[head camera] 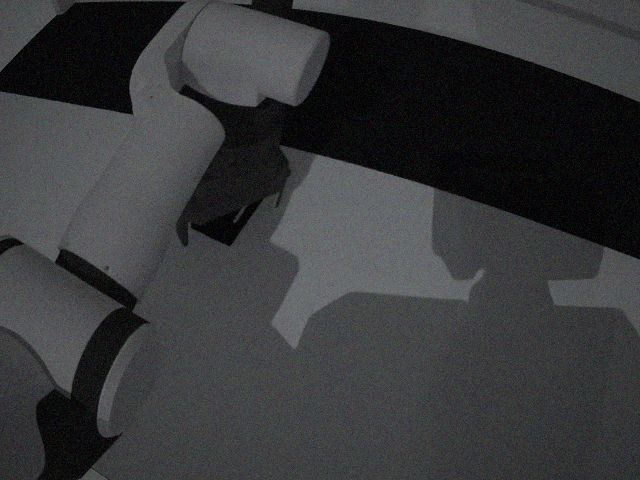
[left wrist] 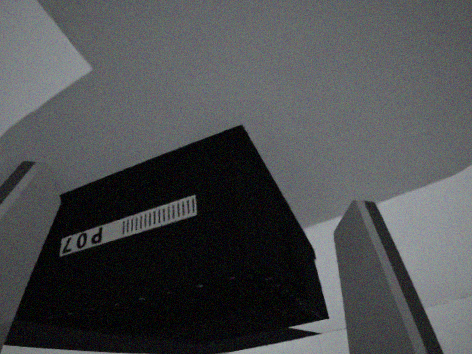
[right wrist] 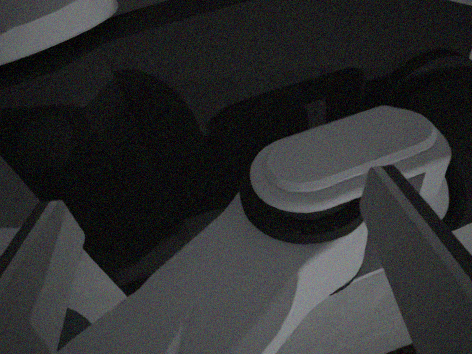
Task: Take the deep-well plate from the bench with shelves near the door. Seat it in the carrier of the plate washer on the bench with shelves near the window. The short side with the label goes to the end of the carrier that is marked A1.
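Frame: origin at the robot's base, x back, y left, z down, level; metres.
Where they show: left gripper, fingertip midpoint: (head camera: pixel 227 219) (left wrist: pixel 201 200); right gripper, fingertip midpoint: (right wrist: pixel 218 203).
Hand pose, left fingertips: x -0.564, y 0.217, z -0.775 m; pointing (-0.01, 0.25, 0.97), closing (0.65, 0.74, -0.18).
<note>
After its pixels a point has its place.
The deep-well plate, a black block (head camera: pixel 223 230) @(x -0.542, y 0.212, z -0.788 m) (left wrist: pixel 235 235) @(x -0.545, y 0.208, z -0.797 m), sits on the pale bench top (head camera: pixel 361 242) @(x -0.558, y 0.073, z -0.764 m) (left wrist: pixel 375 90) @(x -0.502, y 0.227, z -0.764 m). Its label, a white strip (left wrist: pixel 130 225) @(x -0.575, y 0.197, z -0.785 m) reading P07 with a barcode, faces the left wrist camera and appears upside down. My left gripper (head camera: pixel 231 223) @(x -0.564, y 0.217, z -0.775 m) (left wrist: pixel 201 200) @(x -0.564, y 0.217, z -0.775 m) is open at the plate. In the left wrist view the left-hand finger overlaps the plate's edge, and a gap shows between the plate and the right-hand finger. In the head view the gripper body hides most of the plate. My right gripper (right wrist: pixel 218 203) @(x 0.131, y -0.226, z -0.428 m) is open and empty. The washer and carrier do not show.
A long black band (head camera: pixel 465 118) @(x -0.759, y -0.038, z -0.763 m) runs across behind the bench top in the head view. My left arm (head camera: pixel 144 191) @(x -0.410, y 0.169, z -1.033 m) reaches over the left side, and broad shadows lie on the surface. A pale rounded robot part (right wrist: pixel 350 150) @(x 0.274, y -0.099, z -0.294 m) lies behind the right gripper's fingers.
</note>
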